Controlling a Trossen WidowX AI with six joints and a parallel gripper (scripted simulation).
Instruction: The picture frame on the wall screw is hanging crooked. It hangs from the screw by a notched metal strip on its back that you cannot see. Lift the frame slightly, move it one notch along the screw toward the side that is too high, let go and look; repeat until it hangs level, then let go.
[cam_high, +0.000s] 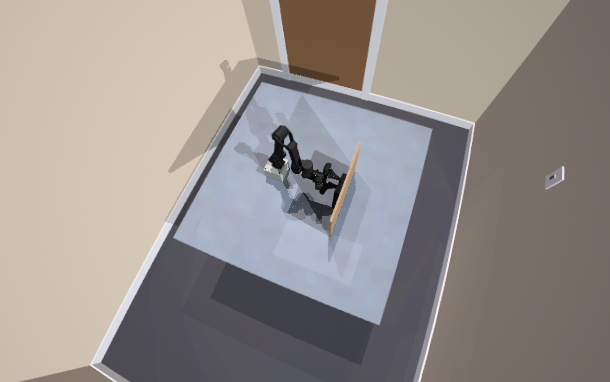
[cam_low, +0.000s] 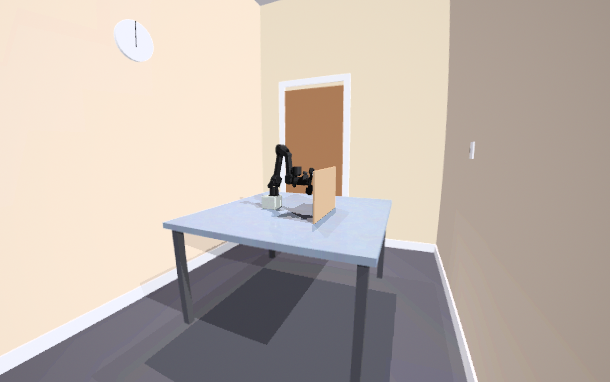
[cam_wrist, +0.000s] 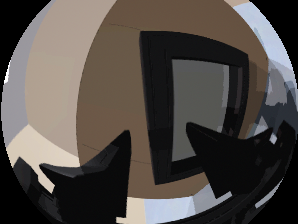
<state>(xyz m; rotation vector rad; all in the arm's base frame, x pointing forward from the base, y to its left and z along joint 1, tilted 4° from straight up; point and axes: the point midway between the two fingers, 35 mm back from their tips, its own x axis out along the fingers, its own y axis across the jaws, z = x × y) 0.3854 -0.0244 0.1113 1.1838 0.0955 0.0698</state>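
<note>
My gripper tip is 50 mm above the picture frame, 20 mm to the left of it and 10 mm short of it. Round my gripper tip: tan wall panel 70 mm below, 20 mm ahead.
</note>
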